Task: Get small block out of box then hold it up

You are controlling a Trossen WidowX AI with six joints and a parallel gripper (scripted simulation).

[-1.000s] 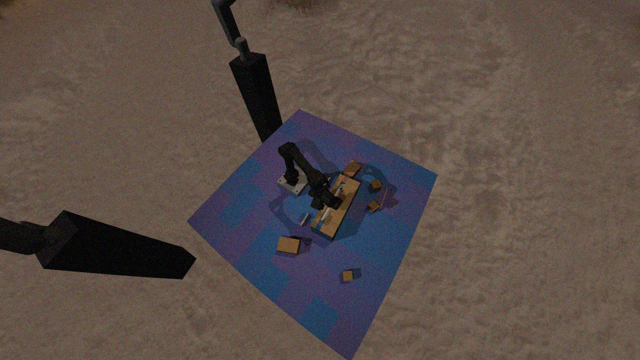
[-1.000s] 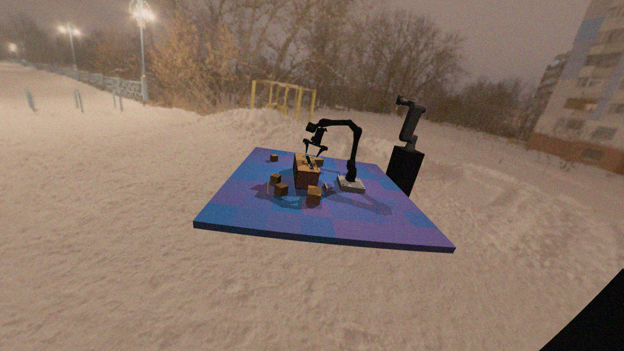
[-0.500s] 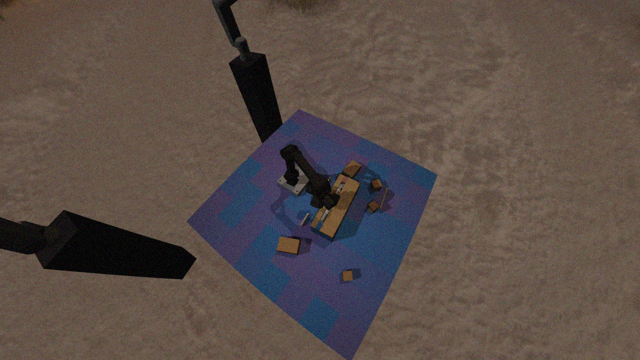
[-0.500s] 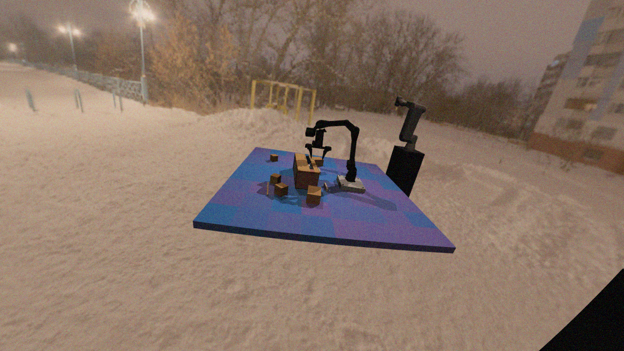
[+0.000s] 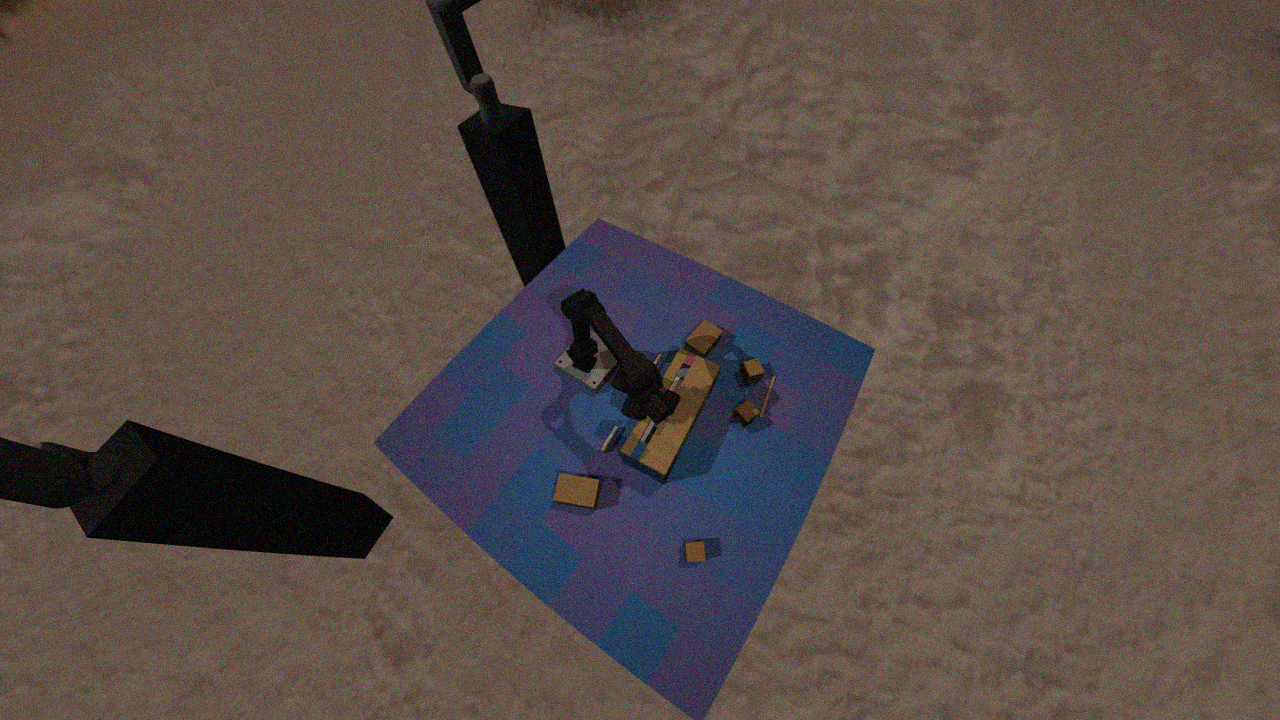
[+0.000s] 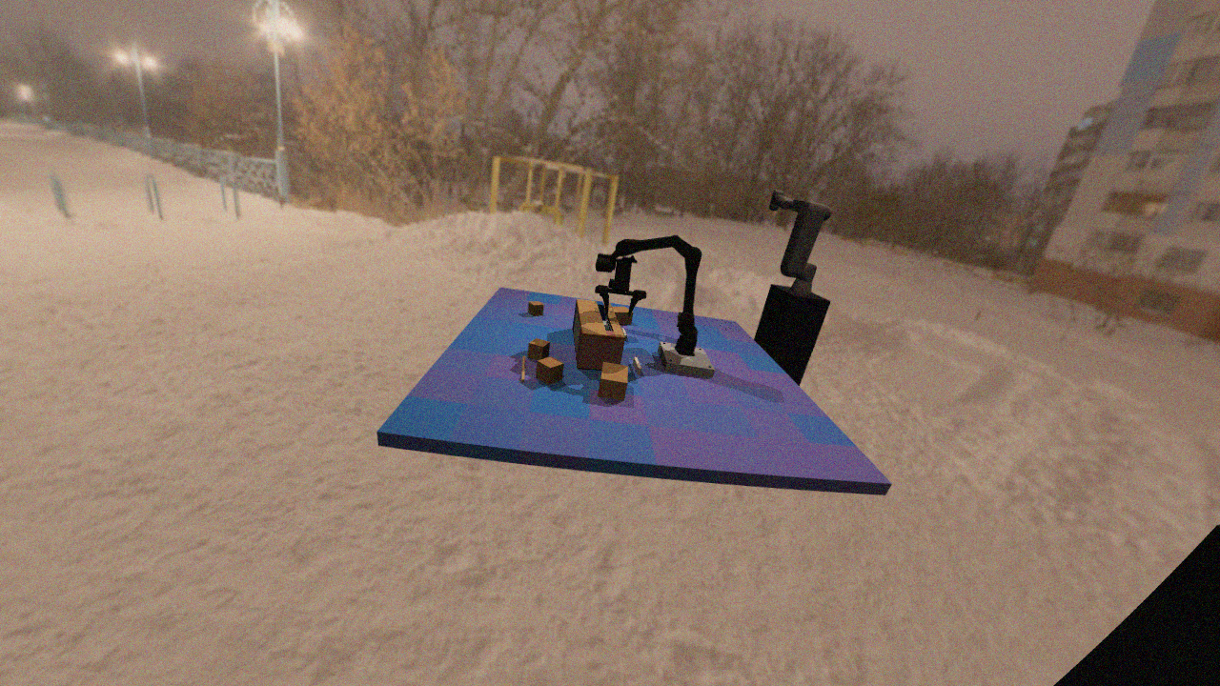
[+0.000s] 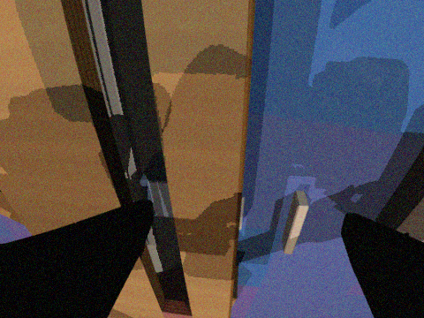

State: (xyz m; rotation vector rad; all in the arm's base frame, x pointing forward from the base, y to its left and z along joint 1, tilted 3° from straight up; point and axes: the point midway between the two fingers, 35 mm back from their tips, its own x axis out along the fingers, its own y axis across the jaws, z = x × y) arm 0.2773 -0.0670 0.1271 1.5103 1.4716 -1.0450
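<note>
My gripper tip is now 80 mm above the long tan box and 40 mm short of it. The rest, counted from my gripper tip: thin tan stick (330 mm ahead, 220 mm to the left, 140 mm below).
</note>
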